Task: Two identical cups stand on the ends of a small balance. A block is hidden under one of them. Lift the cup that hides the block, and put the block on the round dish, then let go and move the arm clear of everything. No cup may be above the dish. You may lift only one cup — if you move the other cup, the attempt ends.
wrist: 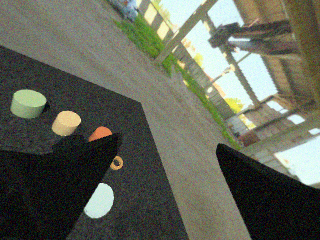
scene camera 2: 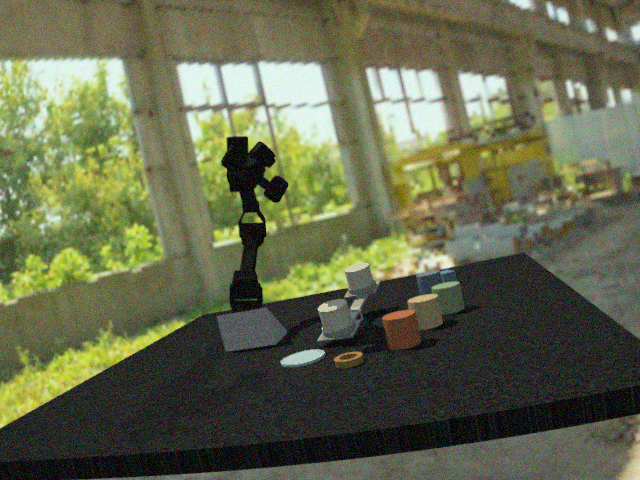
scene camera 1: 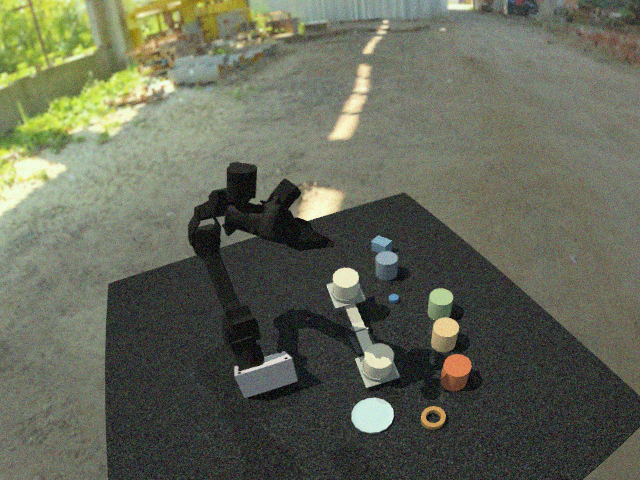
Labels:
My gripper shows in the wrist view, in scene camera 2 and in scene camera 1 (328, 241). One and the same spot on a small balance: (scene camera 1: 361, 331) is (scene camera 2: 352, 312). One and the same spot on my gripper: (wrist: 53, 189) is (scene camera 2: 275, 182).

